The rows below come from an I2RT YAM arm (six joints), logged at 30 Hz.
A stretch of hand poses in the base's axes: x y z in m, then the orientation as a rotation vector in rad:
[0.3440, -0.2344, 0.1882, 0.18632, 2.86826, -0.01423]
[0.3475, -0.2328, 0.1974, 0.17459, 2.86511, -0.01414]
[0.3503, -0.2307, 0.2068, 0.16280, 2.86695, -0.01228]
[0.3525, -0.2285, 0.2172, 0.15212, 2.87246, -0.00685]
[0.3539, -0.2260, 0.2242, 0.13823, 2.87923, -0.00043]
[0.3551, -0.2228, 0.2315, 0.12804, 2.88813, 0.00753]
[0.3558, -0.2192, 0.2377, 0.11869, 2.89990, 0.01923]
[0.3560, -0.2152, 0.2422, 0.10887, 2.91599, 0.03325]
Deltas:
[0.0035, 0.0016, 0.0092, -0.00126, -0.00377, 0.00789]
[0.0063, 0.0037, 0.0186, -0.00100, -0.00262, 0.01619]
[0.0085, 0.0059, 0.0290, 0.00203, 0.00213, 0.02417]
[0.0099, 0.0084, 0.0360, 0.00550, 0.00800, 0.03444]
[0.0111, 0.0116, 0.0433, 0.01049, 0.01614, 0.04236]
[0.0118, 0.0152, 0.0495, 0.01824, 0.02708, 0.05008]
[0.0120, 0.0192, 0.0540, 0.02771, 0.04232, 0.05838]

